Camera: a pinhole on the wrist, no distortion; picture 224 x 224 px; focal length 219.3 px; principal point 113.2 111.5 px. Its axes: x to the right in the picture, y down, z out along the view. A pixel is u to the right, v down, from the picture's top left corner.
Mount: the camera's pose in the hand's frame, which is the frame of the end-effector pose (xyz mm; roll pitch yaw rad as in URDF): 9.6 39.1 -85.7 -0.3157 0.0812 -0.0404
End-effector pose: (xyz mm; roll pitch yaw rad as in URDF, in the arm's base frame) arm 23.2 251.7 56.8 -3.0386 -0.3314 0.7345
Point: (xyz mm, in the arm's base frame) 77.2 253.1 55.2
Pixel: 161.9 36.3
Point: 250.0 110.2 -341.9
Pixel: 62.5 155.8
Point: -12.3 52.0 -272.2
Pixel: outside the picture
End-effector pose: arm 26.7 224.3 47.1 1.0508 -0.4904 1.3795
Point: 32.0 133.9 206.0
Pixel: 80.6 153.4
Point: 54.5 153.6 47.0
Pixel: outside the picture
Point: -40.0 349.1 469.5
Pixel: outside the picture
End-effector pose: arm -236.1 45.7 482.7 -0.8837 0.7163 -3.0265
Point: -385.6 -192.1 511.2
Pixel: 163.7 38.6
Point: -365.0 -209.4 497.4
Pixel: 158.4 58.7
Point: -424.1 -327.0 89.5
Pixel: outside the picture
